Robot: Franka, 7 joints.
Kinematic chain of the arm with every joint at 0, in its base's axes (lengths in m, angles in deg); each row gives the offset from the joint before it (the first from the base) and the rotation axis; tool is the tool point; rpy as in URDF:
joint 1: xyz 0 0 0.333 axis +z
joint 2: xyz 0 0 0 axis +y
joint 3: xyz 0 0 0.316 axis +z
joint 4: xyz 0.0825 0 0 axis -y
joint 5: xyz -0.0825 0 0.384 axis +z
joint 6: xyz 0 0 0 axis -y
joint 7: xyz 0.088 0 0 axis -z
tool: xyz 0 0 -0.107 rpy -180 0 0
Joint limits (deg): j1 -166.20..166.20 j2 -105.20..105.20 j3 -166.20..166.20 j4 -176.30..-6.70 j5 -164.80..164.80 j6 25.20..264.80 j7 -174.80..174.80
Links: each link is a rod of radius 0.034 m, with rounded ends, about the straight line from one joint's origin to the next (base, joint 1, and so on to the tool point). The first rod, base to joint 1, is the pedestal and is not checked.
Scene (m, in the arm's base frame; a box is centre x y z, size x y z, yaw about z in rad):
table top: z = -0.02
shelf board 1: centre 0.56 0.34 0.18 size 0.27 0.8 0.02 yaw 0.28
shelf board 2: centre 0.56 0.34 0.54 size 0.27 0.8 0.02 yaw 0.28
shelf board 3: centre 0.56 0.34 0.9 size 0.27 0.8 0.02 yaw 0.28
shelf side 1: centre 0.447 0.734 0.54 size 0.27 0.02 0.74 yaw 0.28
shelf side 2: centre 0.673 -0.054 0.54 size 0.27 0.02 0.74 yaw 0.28
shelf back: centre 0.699 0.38 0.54 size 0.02 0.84 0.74 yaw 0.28
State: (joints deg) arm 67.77 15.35 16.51 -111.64 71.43 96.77 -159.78
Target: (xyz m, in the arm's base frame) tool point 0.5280 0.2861 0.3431
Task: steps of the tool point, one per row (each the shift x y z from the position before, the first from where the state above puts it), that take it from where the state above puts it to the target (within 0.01 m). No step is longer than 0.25 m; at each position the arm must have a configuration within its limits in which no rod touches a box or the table.
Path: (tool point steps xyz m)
1: 0.2161 -0.0267 -0.0170
2: 0.1930 -0.1048 -0.0124
3: 0.1425 -0.1693 -0.0065

